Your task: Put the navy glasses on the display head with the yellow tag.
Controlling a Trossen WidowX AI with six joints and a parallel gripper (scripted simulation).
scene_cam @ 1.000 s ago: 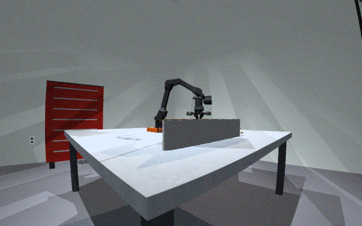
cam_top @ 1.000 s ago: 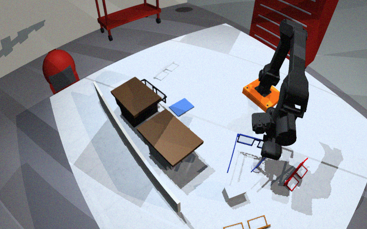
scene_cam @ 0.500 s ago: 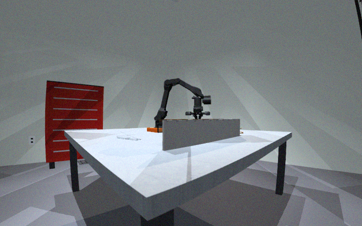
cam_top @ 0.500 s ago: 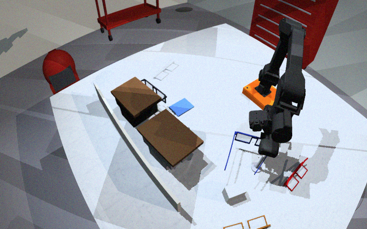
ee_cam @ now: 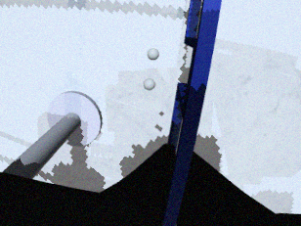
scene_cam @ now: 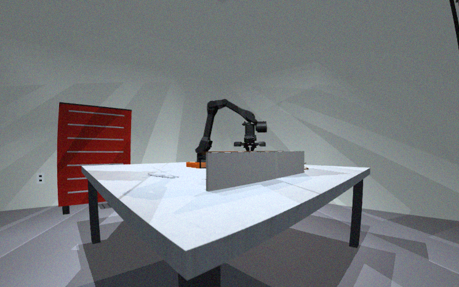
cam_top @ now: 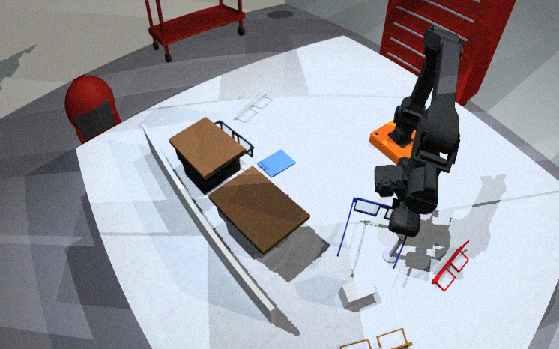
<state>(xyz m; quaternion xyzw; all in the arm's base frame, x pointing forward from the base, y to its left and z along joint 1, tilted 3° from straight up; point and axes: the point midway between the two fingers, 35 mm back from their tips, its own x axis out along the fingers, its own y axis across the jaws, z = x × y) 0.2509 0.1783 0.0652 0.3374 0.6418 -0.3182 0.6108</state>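
The grey post lies 5 cm ahead of my gripper tip, 5 cm to the left of it and 4 cm below it. From my gripper tip the other things lie so: white block 18 cm ahead, 7 cm to the left, 4 cm below; then long panel 36 cm ahead, 29 cm to the right, 1 cm below; then blue pad 10 cm ahead, 33 cm to the right, 6 cm below.
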